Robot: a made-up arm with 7 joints. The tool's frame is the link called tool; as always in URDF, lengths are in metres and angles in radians. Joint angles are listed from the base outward. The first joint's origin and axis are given. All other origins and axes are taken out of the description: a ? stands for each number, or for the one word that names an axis. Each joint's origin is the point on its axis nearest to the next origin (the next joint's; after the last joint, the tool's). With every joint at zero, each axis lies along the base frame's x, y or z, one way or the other. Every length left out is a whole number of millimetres.
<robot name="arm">
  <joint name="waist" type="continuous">
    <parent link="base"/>
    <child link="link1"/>
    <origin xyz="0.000 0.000 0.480"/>
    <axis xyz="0 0 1"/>
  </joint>
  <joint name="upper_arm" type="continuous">
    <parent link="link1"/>
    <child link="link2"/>
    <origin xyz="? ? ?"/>
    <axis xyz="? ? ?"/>
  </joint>
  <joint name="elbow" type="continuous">
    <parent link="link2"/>
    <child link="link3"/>
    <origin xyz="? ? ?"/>
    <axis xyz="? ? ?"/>
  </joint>
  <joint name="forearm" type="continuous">
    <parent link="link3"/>
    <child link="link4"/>
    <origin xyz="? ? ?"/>
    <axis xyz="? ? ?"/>
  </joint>
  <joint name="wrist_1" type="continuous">
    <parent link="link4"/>
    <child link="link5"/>
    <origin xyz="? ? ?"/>
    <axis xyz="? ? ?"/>
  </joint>
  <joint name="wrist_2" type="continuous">
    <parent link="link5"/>
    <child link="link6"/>
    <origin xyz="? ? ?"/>
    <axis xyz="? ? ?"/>
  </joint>
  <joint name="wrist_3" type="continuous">
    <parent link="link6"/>
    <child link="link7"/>
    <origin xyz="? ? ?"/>
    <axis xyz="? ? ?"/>
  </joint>
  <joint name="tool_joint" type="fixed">
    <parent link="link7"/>
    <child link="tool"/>
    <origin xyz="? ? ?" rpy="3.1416 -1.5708 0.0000"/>
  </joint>
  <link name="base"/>
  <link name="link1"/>
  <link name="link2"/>
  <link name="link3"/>
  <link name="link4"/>
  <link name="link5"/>
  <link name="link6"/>
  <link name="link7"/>
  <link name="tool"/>
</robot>
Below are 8 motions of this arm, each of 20 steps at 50 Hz.
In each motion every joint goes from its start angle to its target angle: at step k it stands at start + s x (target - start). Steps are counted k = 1, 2, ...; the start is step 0. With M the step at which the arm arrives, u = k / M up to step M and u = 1 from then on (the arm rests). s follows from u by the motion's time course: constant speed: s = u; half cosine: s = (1 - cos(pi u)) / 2; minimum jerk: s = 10 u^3 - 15 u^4 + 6 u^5.
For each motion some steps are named. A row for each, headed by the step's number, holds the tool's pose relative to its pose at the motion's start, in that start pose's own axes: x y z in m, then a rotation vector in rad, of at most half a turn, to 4 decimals.
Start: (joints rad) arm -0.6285 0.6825 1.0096 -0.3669 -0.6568 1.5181 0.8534
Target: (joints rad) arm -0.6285 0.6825 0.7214 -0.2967 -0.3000 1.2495 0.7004
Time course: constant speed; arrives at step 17
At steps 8, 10, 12, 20:
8: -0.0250 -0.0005 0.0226 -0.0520 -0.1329 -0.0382
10: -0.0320 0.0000 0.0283 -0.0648 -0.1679 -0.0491
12: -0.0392 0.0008 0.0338 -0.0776 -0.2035 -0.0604
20: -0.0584 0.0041 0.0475 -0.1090 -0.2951 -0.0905

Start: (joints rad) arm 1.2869 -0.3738 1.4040 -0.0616 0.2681 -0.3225 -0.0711
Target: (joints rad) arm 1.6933 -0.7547 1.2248 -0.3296 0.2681 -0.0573 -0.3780
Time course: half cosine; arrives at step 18
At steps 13, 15, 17, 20:
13: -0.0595 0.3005 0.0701 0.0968 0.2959 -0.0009
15: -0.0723 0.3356 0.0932 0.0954 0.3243 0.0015
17: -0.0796 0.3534 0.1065 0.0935 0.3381 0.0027
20: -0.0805 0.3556 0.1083 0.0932 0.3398 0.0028

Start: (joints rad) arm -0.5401 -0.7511 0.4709 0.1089 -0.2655 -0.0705 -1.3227
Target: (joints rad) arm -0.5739 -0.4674 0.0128 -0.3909 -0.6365 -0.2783 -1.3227
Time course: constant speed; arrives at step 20
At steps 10, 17, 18, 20:
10: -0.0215 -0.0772 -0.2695 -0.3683 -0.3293 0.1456
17: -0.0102 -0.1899 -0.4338 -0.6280 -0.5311 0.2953
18: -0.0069 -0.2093 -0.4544 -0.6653 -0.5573 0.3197
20: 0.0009 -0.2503 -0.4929 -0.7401 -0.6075 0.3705

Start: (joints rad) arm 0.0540 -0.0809 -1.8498 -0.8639 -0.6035 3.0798 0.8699
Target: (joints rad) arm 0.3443 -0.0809 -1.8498 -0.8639 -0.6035 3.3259 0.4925
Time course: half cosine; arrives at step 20
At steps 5, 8, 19, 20:
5: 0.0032 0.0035 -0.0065 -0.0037 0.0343 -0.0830
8: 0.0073 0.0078 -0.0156 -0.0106 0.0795 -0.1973
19: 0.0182 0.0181 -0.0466 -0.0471 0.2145 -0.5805
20: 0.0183 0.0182 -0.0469 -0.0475 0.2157 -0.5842

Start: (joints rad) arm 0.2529 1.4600 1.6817 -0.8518 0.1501 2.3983 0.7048
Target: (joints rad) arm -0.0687 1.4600 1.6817 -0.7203 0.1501 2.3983 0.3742
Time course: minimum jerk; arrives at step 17
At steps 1, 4, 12, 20:
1: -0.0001 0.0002 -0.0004 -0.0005 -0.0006 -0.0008
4: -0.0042 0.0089 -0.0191 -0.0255 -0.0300 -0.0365
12: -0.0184 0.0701 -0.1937 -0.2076 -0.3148 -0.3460
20: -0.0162 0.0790 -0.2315 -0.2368 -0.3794 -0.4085

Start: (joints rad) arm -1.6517 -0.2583 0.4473 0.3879 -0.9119 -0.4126 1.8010
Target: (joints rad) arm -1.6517 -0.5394 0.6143 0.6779 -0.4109 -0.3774 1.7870
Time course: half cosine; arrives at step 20
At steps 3, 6, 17, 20:
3: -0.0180 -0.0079 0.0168 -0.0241 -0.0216 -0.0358
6: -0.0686 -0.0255 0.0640 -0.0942 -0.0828 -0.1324
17: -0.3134 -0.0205 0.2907 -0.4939 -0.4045 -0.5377
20: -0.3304 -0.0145 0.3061 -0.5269 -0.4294 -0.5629

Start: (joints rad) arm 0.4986 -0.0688 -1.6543 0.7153 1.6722 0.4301 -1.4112
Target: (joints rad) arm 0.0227 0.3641 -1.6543 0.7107 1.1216 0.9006 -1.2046
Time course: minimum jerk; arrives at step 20
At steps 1, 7, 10, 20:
1: 0.0001 0.0004 -0.0008 -0.0014 -0.0004 -0.0001
7: 0.0230 0.0560 -0.1583 -0.2804 -0.0826 -0.0172
10: 0.0652 0.0758 -0.3413 -0.5985 -0.1557 -0.0484
20: 0.1781 -0.0087 -0.6599 -1.1954 -0.2381 -0.1507

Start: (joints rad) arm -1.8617 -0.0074 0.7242 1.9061 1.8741 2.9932 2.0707
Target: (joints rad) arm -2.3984 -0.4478 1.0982 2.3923 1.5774 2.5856 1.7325
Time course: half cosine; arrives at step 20
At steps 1, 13, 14, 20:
1: 0.0004 0.0000 0.0014 -0.0002 0.0011 -0.0067
13: 0.0336 -0.0464 0.1611 -0.1254 0.3074 -0.6973
14: 0.0364 -0.0550 0.1744 -0.1512 0.3487 -0.7483
20: 0.0463 -0.0852 0.2124 -0.2496 0.4816 -0.8869

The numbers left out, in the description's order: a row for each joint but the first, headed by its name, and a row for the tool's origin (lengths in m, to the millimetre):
upper_arm: xyz 0.000 -0.090 0.000, axis 0 -1 0
elbow: xyz 0.000 0.000 0.540, axis 0 0 1
forearm: xyz 0.030 0.060 0.000, axis 0 1 0
wrist_1: xyz -0.020 0.000 0.330, axis 0 0 1
wrist_2: xyz 0.000 -0.120 0.000, axis 0 -1 0
wrist_3: xyz 0.020 0.000 0.140, axis 1 0 0
tool: xyz 0.000 0.000 0.000

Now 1 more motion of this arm.
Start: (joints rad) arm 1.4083 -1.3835 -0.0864 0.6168 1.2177 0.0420 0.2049
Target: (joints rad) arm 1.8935 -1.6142 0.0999 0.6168 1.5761 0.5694 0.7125
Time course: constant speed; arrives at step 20
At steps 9, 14, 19, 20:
9: -0.0121 0.0009 0.2346 0.1054 -0.0611 0.2719
14: -0.0408 0.0216 0.3577 0.1416 -0.0913 0.4581
19: -0.0834 0.0564 0.4714 0.1593 -0.1110 0.6643
20: -0.0934 0.0649 0.4927 0.1606 -0.1130 0.7075

